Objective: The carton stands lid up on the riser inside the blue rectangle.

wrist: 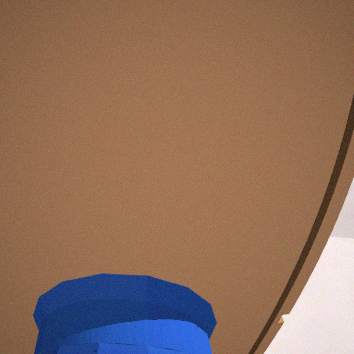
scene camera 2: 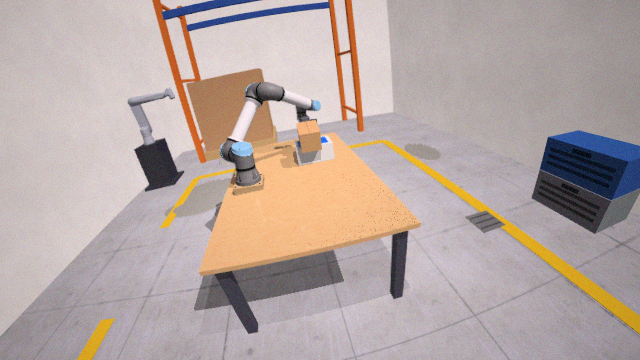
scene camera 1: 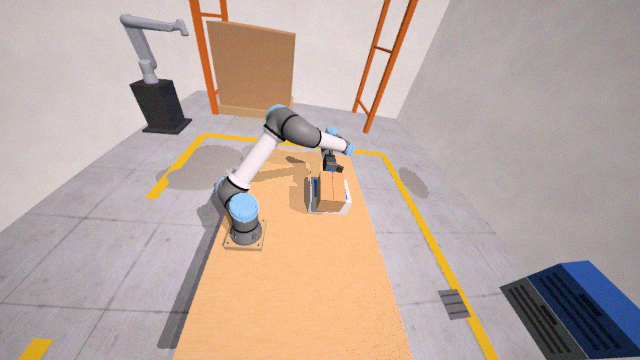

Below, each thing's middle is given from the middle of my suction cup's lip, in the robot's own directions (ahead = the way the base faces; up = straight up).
Scene:
Right now my suction cup is 10 mm past the brown carton (scene camera 1: 331, 197), 90 mm to the left of it and 50 mm above it.

